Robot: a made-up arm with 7 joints.
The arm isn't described. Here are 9 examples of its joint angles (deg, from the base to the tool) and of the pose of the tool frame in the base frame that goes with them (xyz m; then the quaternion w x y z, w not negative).
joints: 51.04 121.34 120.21 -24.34 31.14 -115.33 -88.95
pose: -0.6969 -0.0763 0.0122 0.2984 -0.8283 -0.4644 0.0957
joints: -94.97 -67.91 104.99 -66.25 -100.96 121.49 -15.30
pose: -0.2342 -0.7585 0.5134 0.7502 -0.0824 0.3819 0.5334
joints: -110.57 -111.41 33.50 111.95 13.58 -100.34 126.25
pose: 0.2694 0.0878 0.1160 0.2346 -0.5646 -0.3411 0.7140
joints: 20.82 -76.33 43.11 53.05 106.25 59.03 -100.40
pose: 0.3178 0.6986 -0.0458 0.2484 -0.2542 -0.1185 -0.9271
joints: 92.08 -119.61 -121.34 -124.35 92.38 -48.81 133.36
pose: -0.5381 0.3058 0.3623 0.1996 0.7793 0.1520 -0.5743
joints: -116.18 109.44 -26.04 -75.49 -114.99 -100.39 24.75
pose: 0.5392 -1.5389 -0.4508 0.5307 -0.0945 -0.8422 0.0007
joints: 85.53 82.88 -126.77 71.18 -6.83 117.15 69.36
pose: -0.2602 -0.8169 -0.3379 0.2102 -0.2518 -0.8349 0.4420
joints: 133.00 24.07 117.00 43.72 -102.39 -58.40 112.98
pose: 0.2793 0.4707 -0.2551 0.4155 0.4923 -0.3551 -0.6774
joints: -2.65 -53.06 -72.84 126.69 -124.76 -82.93 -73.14
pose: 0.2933 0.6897 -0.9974 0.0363 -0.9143 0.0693 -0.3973
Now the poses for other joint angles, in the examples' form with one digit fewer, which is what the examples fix.
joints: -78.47 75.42 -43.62 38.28 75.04 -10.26 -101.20
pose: 0.391 -0.792 -0.042 0.449 0.438 -0.764 0.148
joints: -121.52 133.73 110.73 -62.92 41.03 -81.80 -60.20
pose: 0.642 -0.245 -0.183 0.487 0.136 0.546 0.667
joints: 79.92 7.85 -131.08 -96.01 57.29 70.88 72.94
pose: 0.180 -0.234 -0.235 0.101 -0.521 0.631 -0.567
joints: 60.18 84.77 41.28 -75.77 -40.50 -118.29 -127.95
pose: -0.334 -0.883 0.792 0.880 0.251 0.122 -0.385
